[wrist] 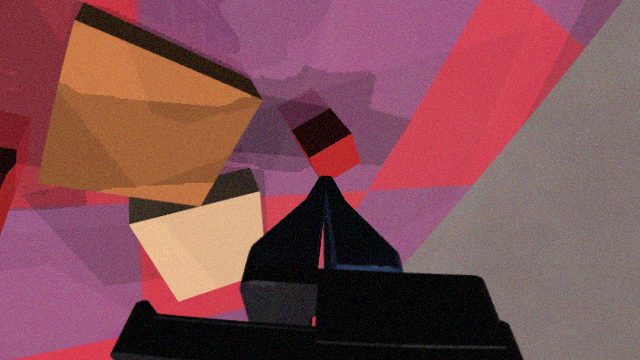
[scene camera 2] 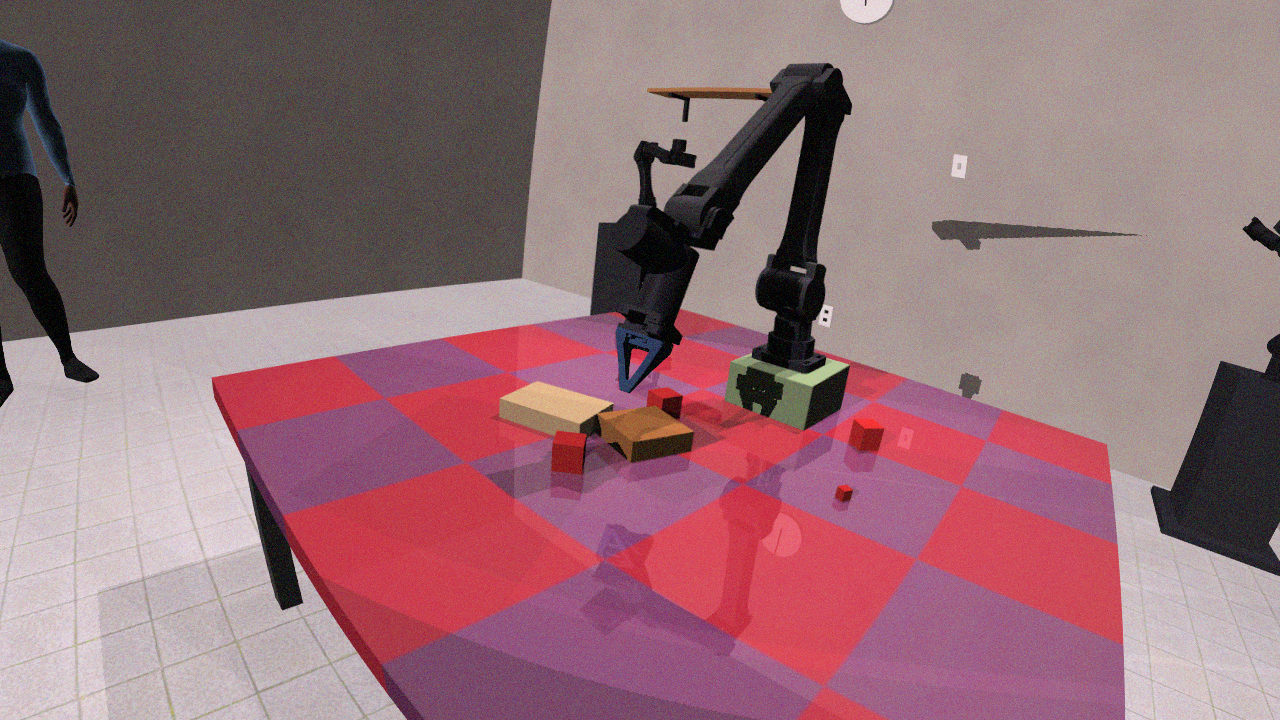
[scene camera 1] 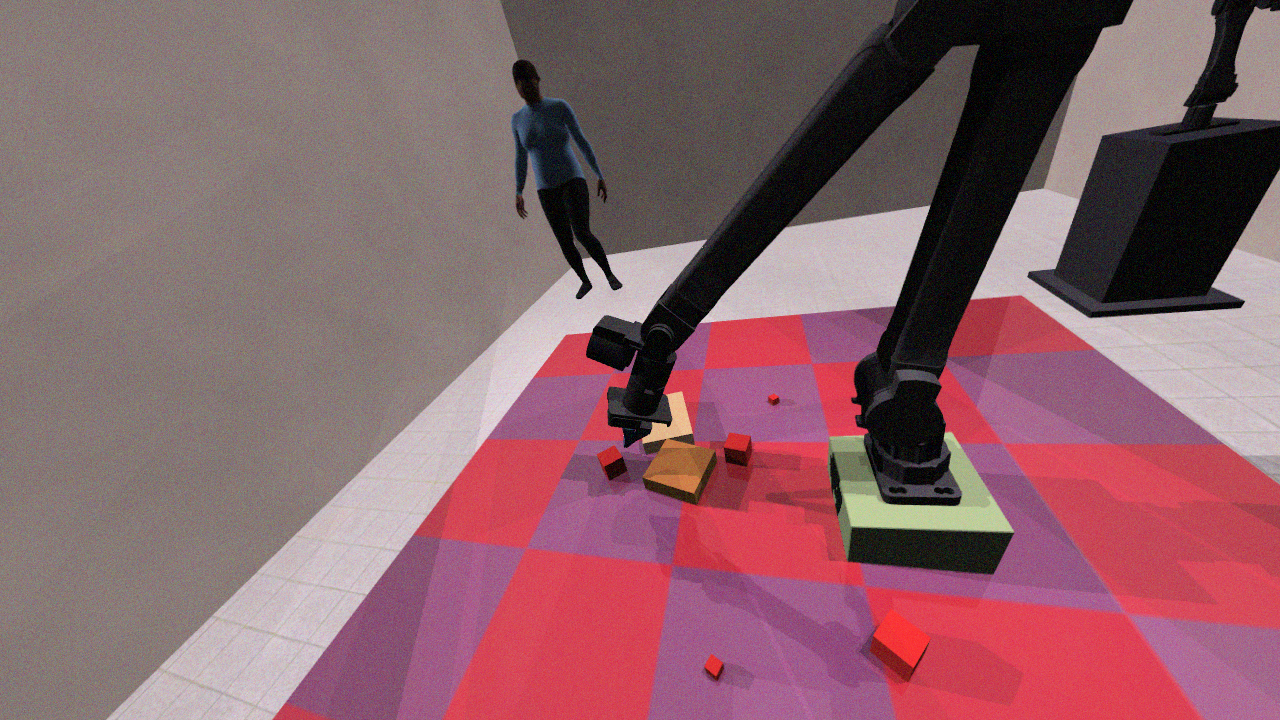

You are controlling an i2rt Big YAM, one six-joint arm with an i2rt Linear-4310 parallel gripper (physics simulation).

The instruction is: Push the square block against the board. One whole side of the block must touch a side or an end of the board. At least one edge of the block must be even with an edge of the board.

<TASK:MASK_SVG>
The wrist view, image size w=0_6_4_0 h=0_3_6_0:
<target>my gripper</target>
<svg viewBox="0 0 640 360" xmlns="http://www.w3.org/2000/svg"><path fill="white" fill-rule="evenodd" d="M524 360L510 325L499 319L483 278L476 275L404 273L399 253L347 203L331 176L320 176L307 198L251 246L239 287L248 321L160 314L156 312L148 300L142 300L135 304L110 353L110 357L113 360ZM323 230L324 268L318 268Z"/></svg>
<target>orange square block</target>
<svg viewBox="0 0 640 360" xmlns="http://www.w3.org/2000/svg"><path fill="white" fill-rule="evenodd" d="M84 2L74 20L49 123L38 183L201 206L263 101L251 79Z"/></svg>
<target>tan board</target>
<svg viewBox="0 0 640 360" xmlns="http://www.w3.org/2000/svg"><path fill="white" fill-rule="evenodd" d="M251 168L218 175L201 206L129 197L129 225L178 302L241 281L250 248L263 236L260 190Z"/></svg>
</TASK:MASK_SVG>
